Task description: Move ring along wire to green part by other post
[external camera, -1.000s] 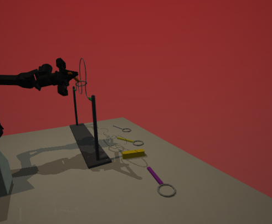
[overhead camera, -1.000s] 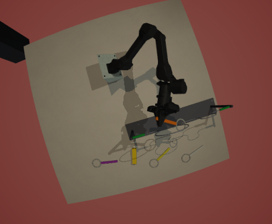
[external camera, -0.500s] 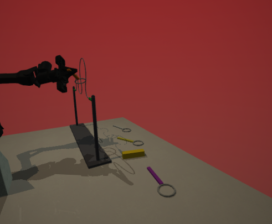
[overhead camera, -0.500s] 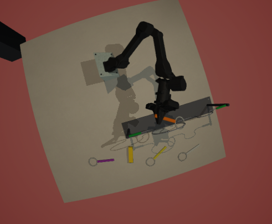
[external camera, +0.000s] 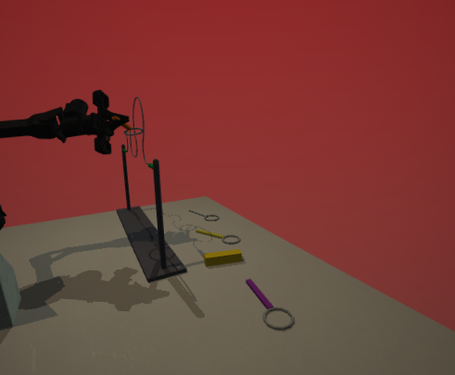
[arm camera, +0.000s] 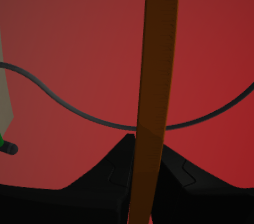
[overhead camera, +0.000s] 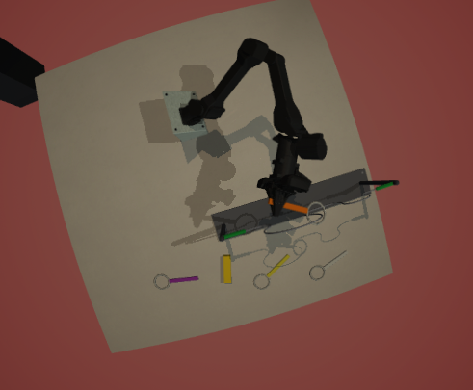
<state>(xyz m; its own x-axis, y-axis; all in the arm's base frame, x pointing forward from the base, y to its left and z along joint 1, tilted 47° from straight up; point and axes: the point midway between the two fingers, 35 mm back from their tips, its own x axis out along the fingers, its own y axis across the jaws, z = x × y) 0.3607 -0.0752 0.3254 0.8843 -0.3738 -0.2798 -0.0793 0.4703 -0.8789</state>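
Now: the orange-handled ring 8 cm to the left of my gripper tip, 3 cm below it and 1 cm ahead of it. Also, from my gripper tip: yellow-handled ring (43 cm below, 28 cm ahead, 3 cm to the right); grey-handled ring (43 cm below, 32 cm ahead, 20 cm to the left); yellow block (42 cm below, 21 cm ahead, 19 cm to the right).
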